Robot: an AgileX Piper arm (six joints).
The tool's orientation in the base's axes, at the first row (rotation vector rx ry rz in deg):
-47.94 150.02 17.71
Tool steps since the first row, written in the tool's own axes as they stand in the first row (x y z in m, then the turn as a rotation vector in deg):
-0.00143 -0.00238 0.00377 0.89 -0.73 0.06
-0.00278 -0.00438 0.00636 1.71 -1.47 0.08
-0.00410 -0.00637 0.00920 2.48 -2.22 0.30
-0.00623 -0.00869 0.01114 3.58 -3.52 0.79
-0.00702 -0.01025 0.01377 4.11 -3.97 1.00
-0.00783 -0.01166 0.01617 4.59 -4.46 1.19
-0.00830 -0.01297 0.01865 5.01 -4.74 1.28
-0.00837 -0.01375 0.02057 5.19 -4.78 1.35
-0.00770 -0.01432 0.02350 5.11 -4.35 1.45
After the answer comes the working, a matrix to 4 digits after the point.
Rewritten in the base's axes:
0.00355 0.00002 -0.00305 -0.22 -1.02 -0.49
0.00649 -0.00007 -0.00503 -0.39 -2.02 -0.91
0.00947 -0.00009 -0.00724 -0.47 -2.95 -1.50
0.01299 -0.00025 -0.00834 -0.39 -4.40 -2.52
0.01526 -0.00026 -0.01054 -0.46 -4.96 -2.97
0.01738 -0.00022 -0.01251 -0.48 -5.54 -3.39
0.01921 -0.00024 -0.01469 -0.60 -5.95 -3.67
0.02027 -0.00023 -0.01647 -0.69 -6.05 -3.81
0.02093 -0.00010 -0.01946 -0.86 -5.63 -3.83

The tool's axes in the first row as the columns of a matrix, in the base's axes (rounded; the answer above uses it unrounded):
-0.7537 -0.5937 0.2819
-0.5117 0.7993 0.3151
-0.4124 0.0933 -0.9062

